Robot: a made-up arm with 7 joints.
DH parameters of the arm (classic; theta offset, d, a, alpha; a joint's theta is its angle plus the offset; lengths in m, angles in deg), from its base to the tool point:
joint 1: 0 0.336 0 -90
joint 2: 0 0 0 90
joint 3: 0 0.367 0.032 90
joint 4: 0 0 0.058 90
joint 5: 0 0.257 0 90
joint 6: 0 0 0.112 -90
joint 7: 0 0.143 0 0
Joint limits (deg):
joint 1: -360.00..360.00
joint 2: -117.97..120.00
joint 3: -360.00..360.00
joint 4: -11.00..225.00
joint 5: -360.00..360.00
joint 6: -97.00..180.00
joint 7: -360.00..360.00
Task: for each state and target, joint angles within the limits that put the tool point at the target. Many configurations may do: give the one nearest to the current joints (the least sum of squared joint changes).
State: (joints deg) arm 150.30 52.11 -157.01 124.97 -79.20 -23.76 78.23
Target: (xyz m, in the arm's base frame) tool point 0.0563 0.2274 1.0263
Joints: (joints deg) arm 142.19 27.58 -162.51 124.77 -76.22 -11.10 78.23
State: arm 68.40 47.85 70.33 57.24 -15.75 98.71 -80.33
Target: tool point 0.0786 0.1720 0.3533
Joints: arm 45.01 30.24 54.58 43.69 -25.94 126.21 -80.33
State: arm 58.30 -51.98 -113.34 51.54 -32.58 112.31 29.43
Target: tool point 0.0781 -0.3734 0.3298
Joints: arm 57.88 -44.83 -108.79 70.78 -37.90 105.92 29.43
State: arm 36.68 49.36 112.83 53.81 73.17 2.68 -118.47
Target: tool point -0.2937 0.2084 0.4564
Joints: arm 56.44 43.31 114.87 39.25 74.99 9.50 -118.47
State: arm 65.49 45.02 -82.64 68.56 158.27 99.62 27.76
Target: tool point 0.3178 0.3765 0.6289
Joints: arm 94.99 26.41 -75.60 60.86 150.57 119.97 27.76
